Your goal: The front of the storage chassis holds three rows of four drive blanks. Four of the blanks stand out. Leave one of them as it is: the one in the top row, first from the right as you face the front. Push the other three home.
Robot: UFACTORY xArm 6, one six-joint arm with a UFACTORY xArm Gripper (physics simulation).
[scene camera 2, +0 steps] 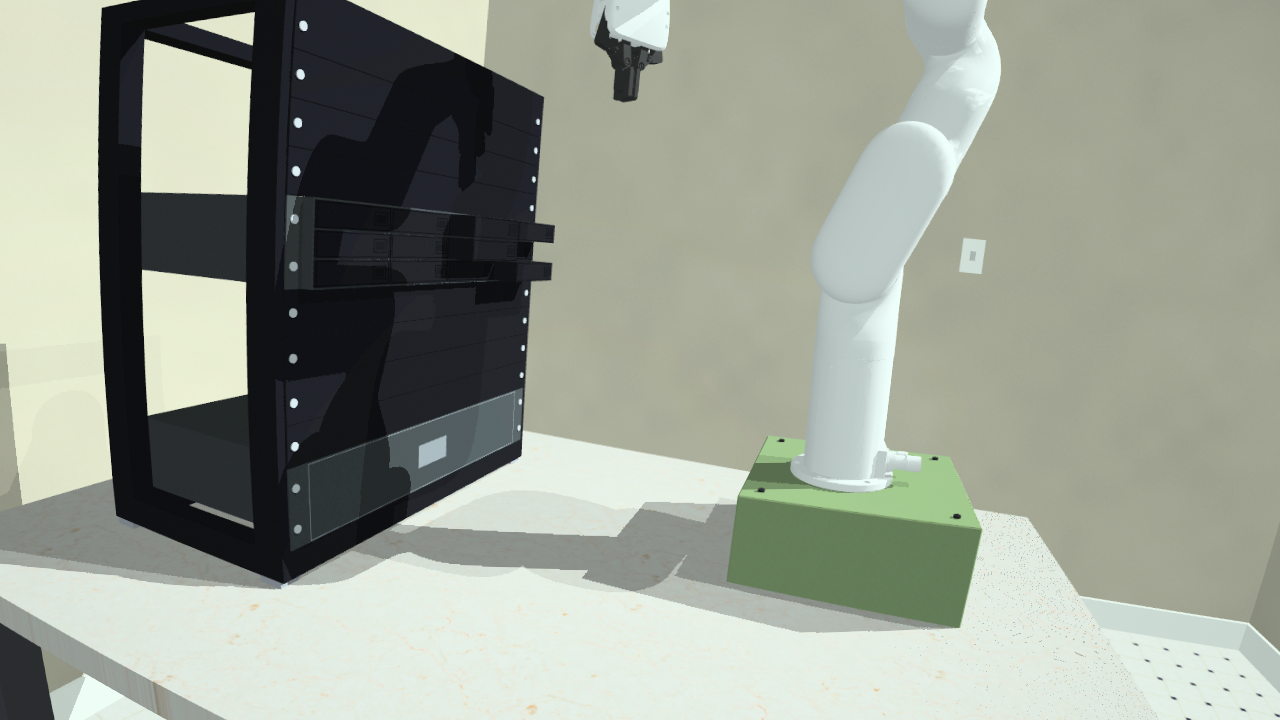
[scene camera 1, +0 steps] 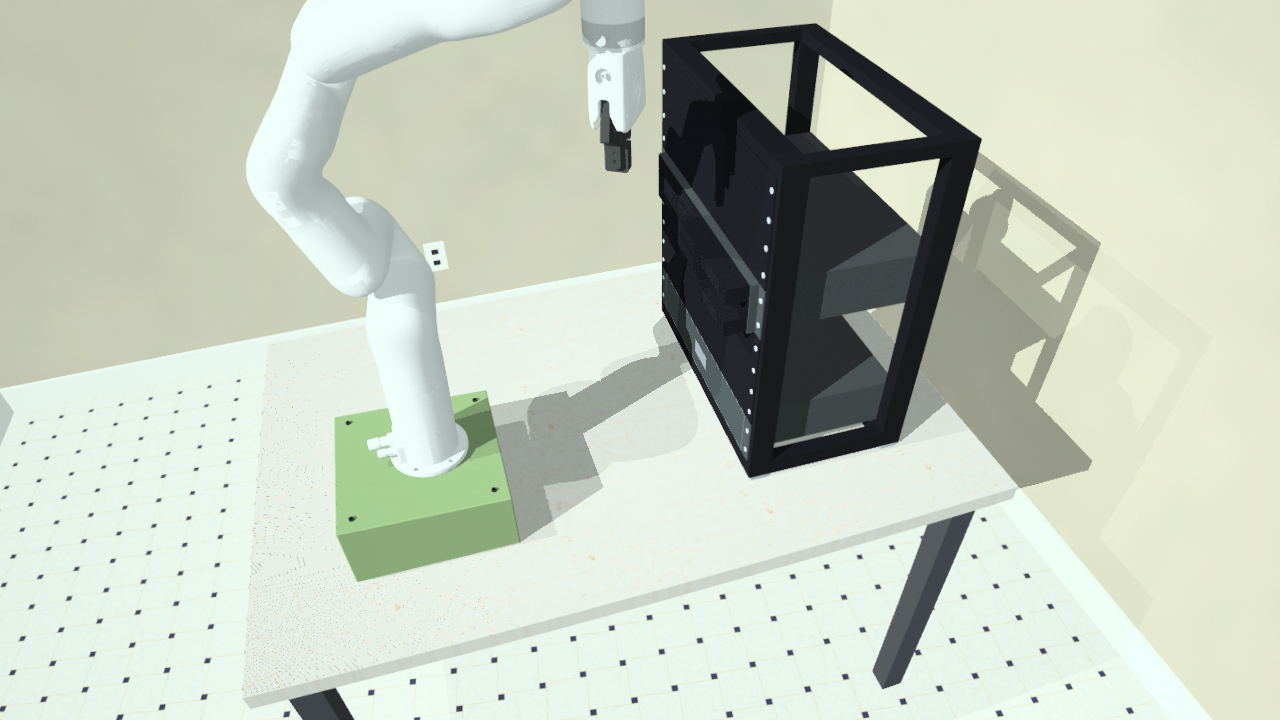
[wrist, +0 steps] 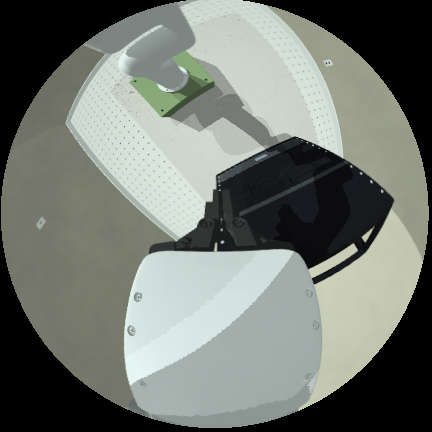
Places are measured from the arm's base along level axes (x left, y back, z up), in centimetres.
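Pixels of known places: gripper, fingertip midpoint: (scene camera 2: 625, 100) (scene camera 1: 618, 169) (wrist: 220, 200); arm's base, origin of the base link: (scene camera 2: 840, 474) (scene camera 1: 429, 448) (wrist: 172, 78).
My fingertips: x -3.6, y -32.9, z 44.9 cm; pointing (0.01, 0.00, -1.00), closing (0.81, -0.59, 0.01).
Note:
For each thing: its middle in the pictures, then the offset to it from my fingertips. Level surfaces: height alone.
- storage chassis, body centre: (scene camera 2: 352, 281) (scene camera 1: 780, 246) (wrist: 287, 204) dx +10.8, dy -33.1, dz -26.5 cm
- top-row blank, body centre: (scene camera 1: 750, 270) (scene camera 2: 501, 230) (wrist: 241, 213) dx -4.6, dy -18.7, dz -18.2 cm
- bottom-row blank, body centre: (scene camera 2: 499, 268) (scene camera 1: 747, 301) (wrist: 239, 202) dx -4.6, dy -18.7, dz -23.9 cm
- pale table, its level: dz -56.2 cm
The storage chassis (scene camera 1: 756, 308) (scene camera 2: 300, 241) sits mid-height in the rack's front, its dark blanks partly in shadow. At its right end as one faces it, a top-row blank (scene camera 1: 736, 293) (scene camera 2: 543, 233) and a bottom-row blank (scene camera 1: 735, 321) (scene camera 2: 540, 271) stand out. Other dark shapes farther left may be blanks standing out; shadow hides which. In the wrist view the separate blanks cannot be told. My gripper (scene camera 1: 617, 162) (scene camera 2: 625, 94) (wrist: 220, 200) is shut and empty, fingers pointing down, in front of the rack and above the chassis's level, touching nothing.
The black rack (scene camera 1: 913, 295) (scene camera 2: 265, 358) stands on the pale table (scene camera 1: 626, 528) (scene camera 2: 429, 635), with a grey panel (scene camera 1: 720, 371) (scene camera 2: 358, 488) low on its front. The arm's green base block (scene camera 1: 429, 537) (scene camera 2: 850, 564) (wrist: 187, 102) stands opposite the rack's front. Walls are behind.

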